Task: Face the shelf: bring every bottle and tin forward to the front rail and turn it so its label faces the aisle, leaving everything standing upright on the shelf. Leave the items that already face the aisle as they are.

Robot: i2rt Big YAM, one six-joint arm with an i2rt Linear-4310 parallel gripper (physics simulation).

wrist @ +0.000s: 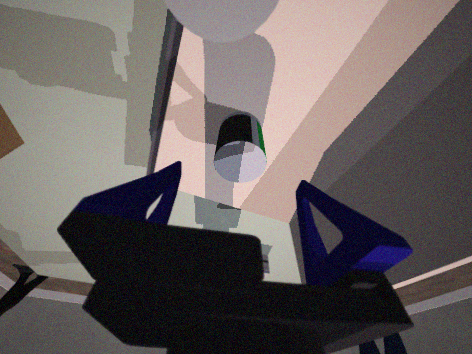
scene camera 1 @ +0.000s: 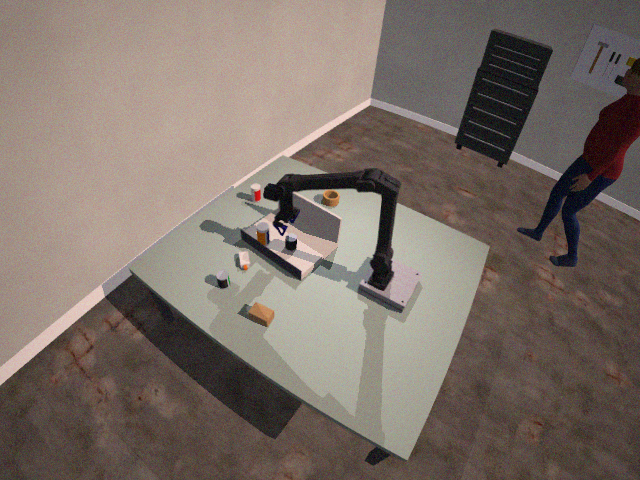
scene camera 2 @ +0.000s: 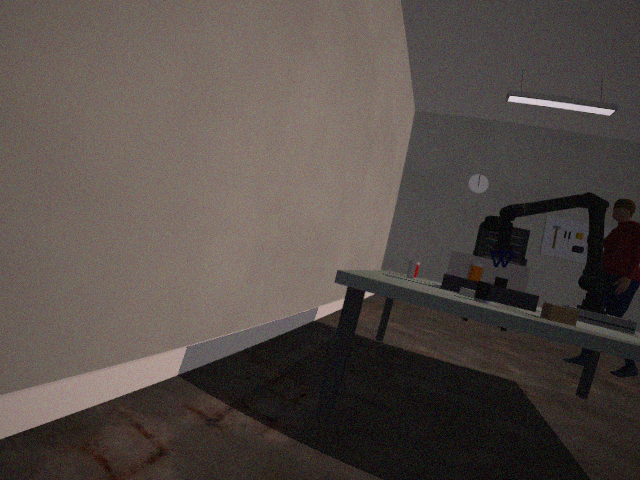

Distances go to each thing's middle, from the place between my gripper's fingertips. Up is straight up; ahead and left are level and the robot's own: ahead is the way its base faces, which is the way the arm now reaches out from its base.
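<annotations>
The white shelf tray [scene camera 1: 313, 247] is 30 mm ahead of my hand, 50 mm to the right of it and 140 mm below it, while the shelf unit [scene camera 1: 317, 229] is 30 mm ahead of my hand, 60 mm to the right of it and 60 mm below it. Counting from my hand again, I find the dark front rail [scene camera 2: 527, 301] 40 mm ahead, 90 mm to the left and 120 mm below. The grey back panel [scene camera 2: 517, 275] is 10 mm ahead of my hand, 190 mm to the right of it and 60 mm below it.
</annotations>
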